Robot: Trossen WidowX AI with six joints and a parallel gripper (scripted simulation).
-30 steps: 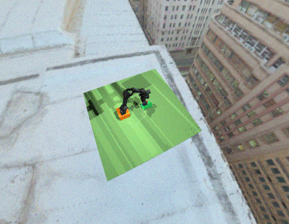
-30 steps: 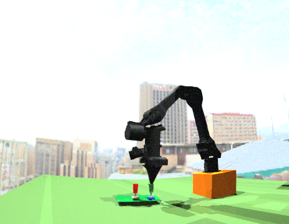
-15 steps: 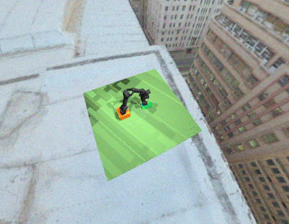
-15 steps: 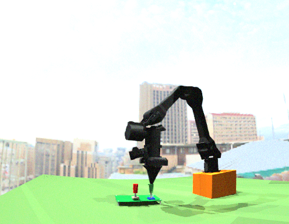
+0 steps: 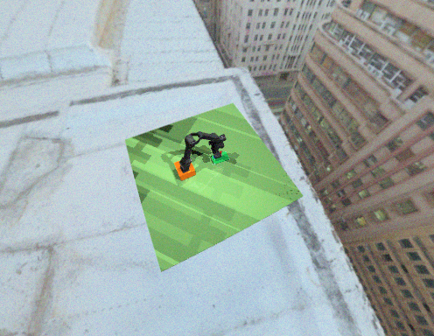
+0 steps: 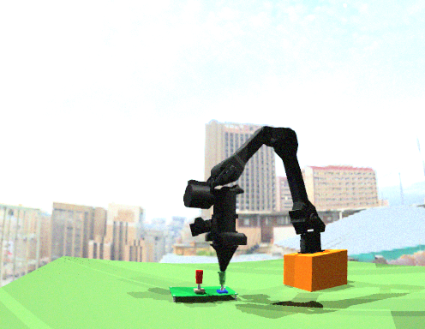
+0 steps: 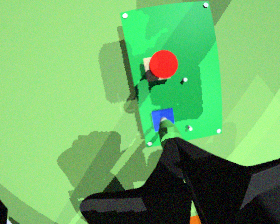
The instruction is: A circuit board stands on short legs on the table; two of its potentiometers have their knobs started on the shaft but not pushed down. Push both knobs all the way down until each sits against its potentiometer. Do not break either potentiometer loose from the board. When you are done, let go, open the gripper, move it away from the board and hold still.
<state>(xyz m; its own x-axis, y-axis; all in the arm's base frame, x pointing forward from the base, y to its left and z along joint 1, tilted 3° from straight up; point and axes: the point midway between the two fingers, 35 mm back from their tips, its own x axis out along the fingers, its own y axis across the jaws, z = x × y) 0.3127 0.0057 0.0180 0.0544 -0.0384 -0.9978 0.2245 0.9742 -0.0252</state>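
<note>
Right now the red knob is 60 mm ahead of my gripper tip, 10 mm to the right of it and 20 mm below it. Also, from my gripper tip: green knob 10 mm below.
</note>
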